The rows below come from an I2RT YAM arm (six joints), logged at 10 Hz.
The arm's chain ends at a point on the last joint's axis. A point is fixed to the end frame.
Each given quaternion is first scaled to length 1.
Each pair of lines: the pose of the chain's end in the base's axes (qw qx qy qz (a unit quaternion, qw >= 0); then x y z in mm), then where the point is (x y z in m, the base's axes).
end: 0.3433 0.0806 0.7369 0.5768 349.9 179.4 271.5
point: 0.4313 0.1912 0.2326
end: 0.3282 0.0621 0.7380 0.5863 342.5 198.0 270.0
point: 0.4232 0.2141 0.2311
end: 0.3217 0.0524 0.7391 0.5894 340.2 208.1 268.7
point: 0.4205 0.2260 0.2299
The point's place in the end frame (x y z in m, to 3 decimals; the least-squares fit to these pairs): -0.039 -0.054 0.062
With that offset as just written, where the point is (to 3 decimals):
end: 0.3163 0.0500 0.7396 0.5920 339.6 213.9 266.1
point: 0.420 0.233 0.227
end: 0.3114 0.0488 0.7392 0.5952 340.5 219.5 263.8
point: 0.420 0.239 0.224
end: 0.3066 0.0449 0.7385 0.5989 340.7 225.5 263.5
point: 0.420 0.247 0.224
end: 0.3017 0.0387 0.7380 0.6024 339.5 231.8 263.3
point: 0.418 0.254 0.224
